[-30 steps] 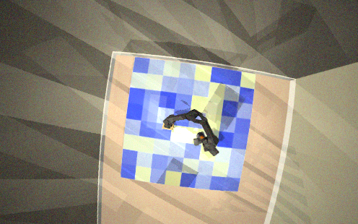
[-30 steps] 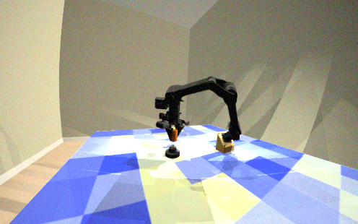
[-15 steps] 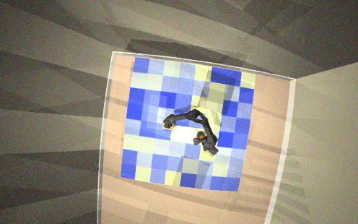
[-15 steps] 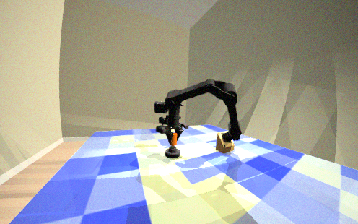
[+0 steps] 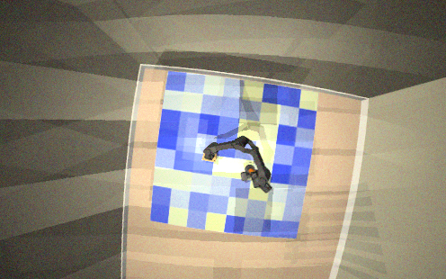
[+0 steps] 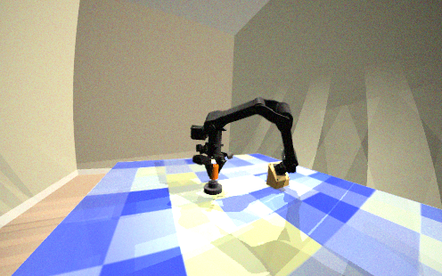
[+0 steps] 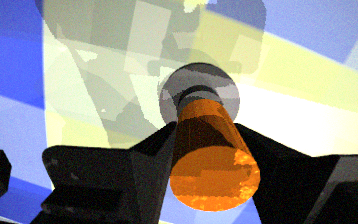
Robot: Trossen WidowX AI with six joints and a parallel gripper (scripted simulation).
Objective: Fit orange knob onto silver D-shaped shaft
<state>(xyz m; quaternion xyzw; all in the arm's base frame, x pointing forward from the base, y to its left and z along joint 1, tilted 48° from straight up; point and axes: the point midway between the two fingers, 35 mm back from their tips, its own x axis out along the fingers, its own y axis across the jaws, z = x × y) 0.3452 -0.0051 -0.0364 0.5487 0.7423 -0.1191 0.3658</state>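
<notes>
Right now my gripper tip is 30 mm below the orange knob. The rest, counted from my gripper tip: round dark pedestal: 40 mm below.
</notes>
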